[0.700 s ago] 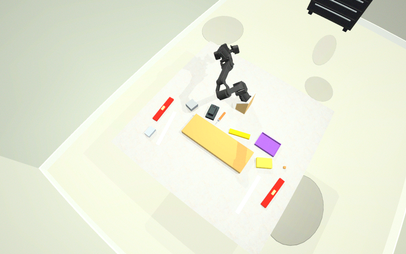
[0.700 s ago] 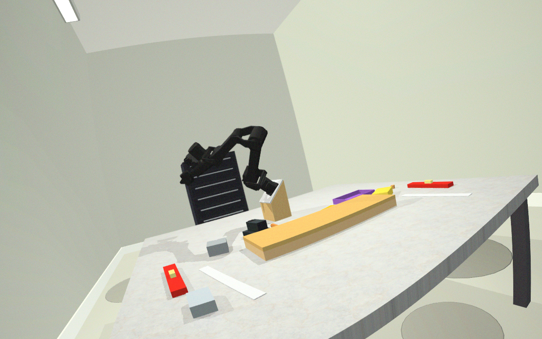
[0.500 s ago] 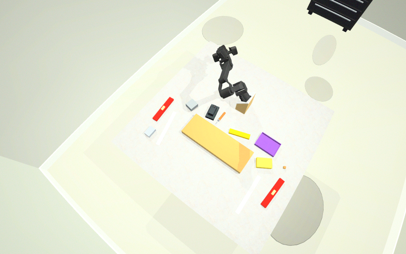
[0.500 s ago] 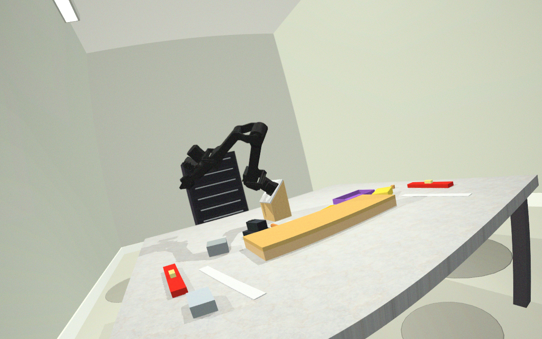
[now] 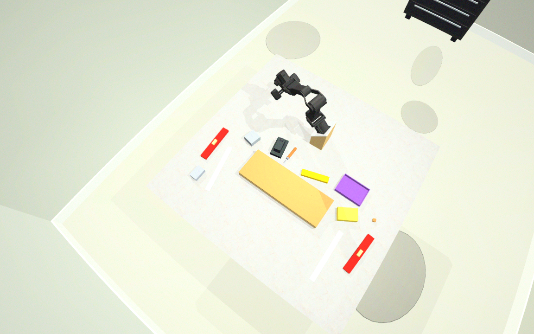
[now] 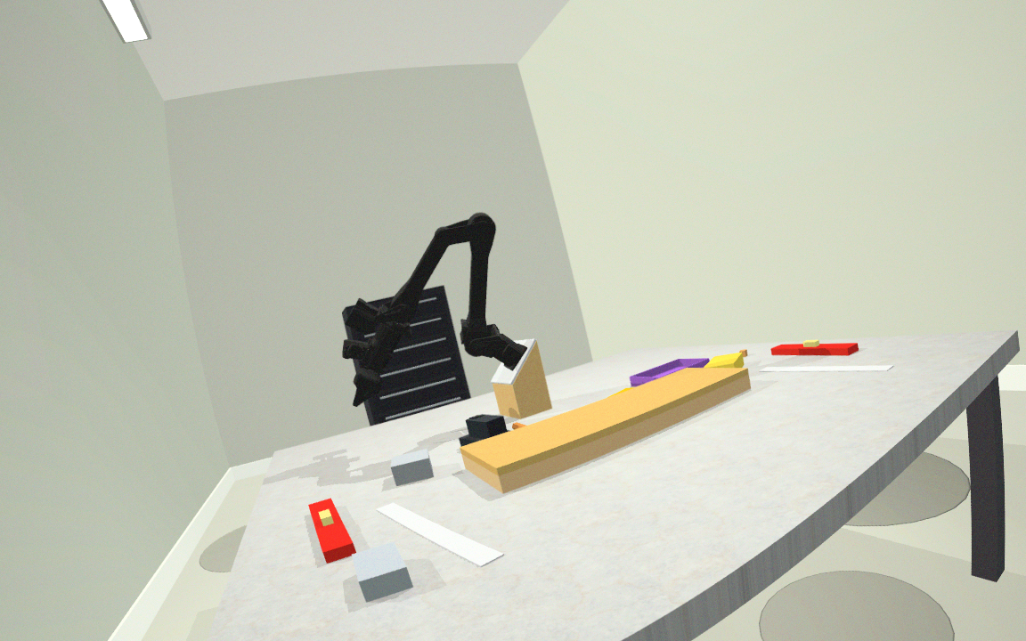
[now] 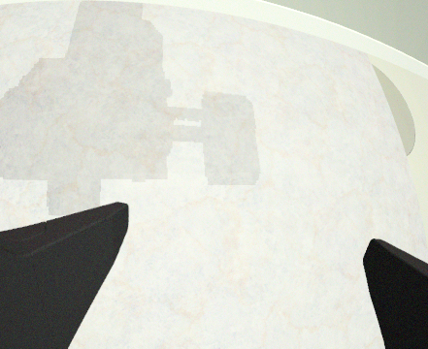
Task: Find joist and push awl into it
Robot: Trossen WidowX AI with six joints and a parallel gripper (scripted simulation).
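The stud finder is 270 mm ahead of my gripper tip, 230 mm to the left of it and 90 mm below it. Round my gripper tip: yellow bar (510 mm to the left, 280 mm ahead, 120 mm below); then purple tray (720 mm to the left, 200 mm ahead, 120 mm below); then awl (320 mm to the left, 290 mm ahead, 120 mm below).
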